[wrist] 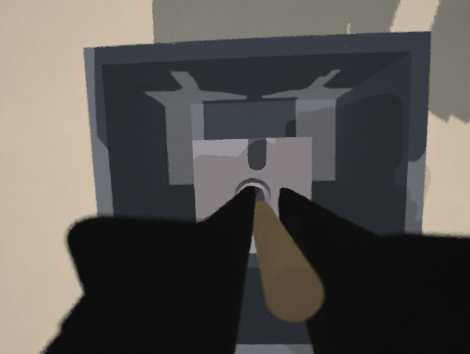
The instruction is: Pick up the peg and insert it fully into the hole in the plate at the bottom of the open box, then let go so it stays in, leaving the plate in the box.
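Frame: origin at the arm's base, x ahead, y left, z up, level; centimetres.
Where they show: gripper, between the fingertips: (pixel 266 195).
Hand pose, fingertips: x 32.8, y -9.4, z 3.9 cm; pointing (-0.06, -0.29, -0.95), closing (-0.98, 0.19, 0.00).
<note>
Each offset is from my fingertips to the top centre of the thing. "*": to the spot under its first point. Level surfaces: height alone.
My gripper (pixel 266 195) is shut on the tan round peg @(dz +6.0, dx +0.2, dy +1.3 cm) (pixel 287 270). The peg's near end faces the camera, and its far end points down towards the plate, between the dark fingertips. The pale square plate @(dz -4.8, dx +0.6, dy +1.0 cm) (pixel 220 172) lies at the bottom of the open dark blue-grey box @(dz -1.1, dx +0.6, dy +1.0 cm) (pixel 260 44). The ringed hole @(* dz -4.8, dx +0.4, dy -0.2 cm) (pixel 253 181) in the plate shows just beyond the peg's far end, partly covered by the left fingertip. The peg's far end overlaps the hole's near edge in this view; whether it touches the plate cannot be told. The fingers hide the plate's near part.
The box walls rise around the plate, with the right wall (pixel 382 135) beside the right finger. A beige surface @(dz -10.9 cm) (pixel 40 125) surrounds the box, with grey shadows behind it and at the right. A dark narrow shadow falls on the plate behind the hole.
</note>
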